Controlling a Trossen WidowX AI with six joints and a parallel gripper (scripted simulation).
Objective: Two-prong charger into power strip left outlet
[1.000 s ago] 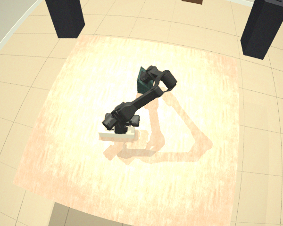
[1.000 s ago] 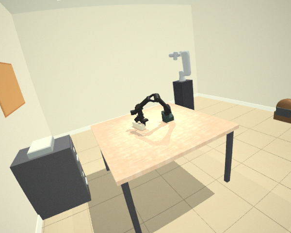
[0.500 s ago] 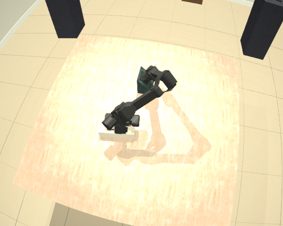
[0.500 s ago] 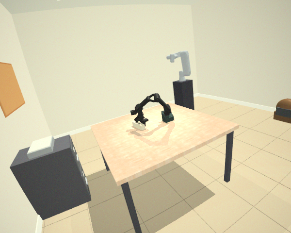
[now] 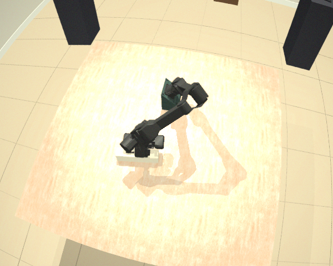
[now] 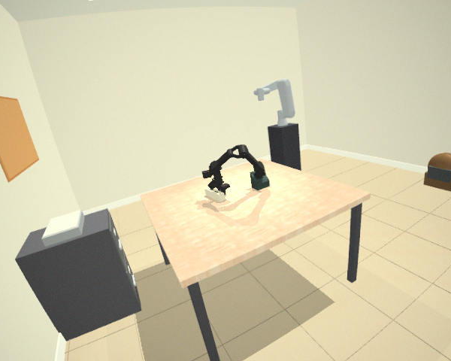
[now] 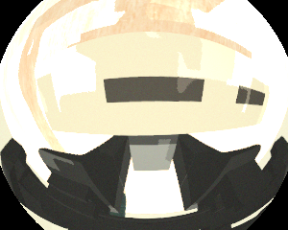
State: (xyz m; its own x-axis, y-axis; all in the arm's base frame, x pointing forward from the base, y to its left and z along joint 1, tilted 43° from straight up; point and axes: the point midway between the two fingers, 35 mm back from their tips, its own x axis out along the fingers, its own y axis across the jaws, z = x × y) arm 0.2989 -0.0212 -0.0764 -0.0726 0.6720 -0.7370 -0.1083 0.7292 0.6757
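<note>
Now: the dark grey charger 20 mm ahead of my gripper tip and 10 mm above it.
</note>
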